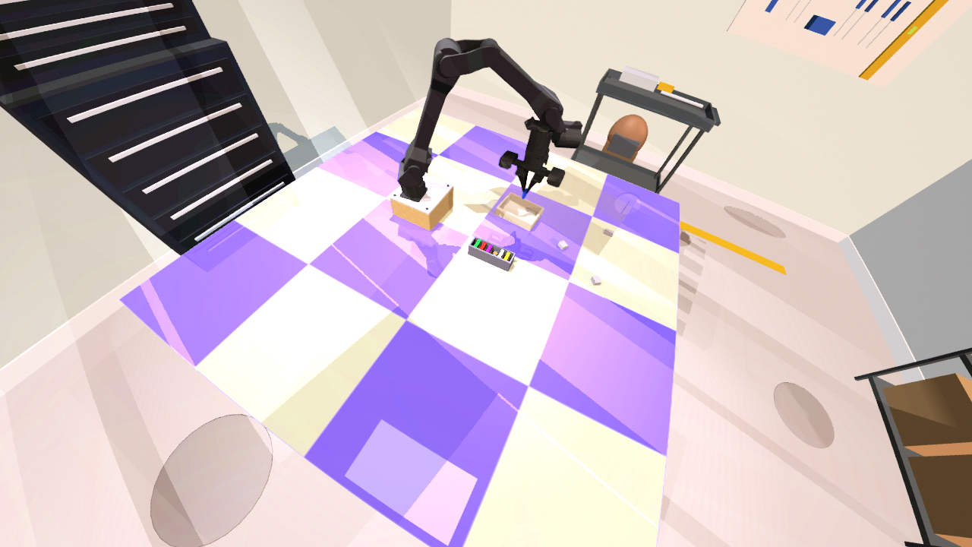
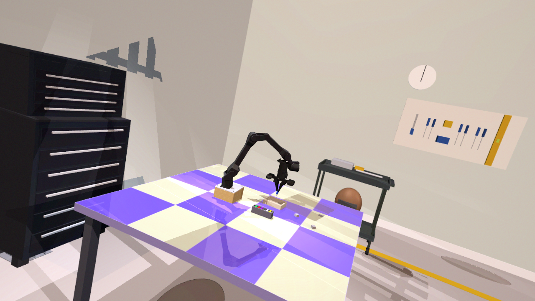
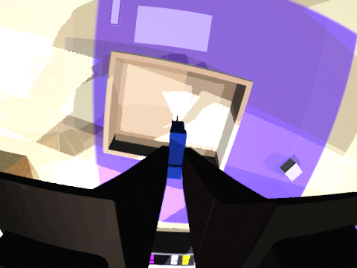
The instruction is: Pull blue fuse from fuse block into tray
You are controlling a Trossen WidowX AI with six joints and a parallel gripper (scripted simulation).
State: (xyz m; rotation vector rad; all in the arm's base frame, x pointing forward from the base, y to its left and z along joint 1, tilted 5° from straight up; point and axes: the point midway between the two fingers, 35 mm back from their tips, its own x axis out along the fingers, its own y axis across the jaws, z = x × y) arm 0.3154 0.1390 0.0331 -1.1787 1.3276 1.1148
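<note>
Right now the wooden tray is 90 mm below my gripper tip.
</note>
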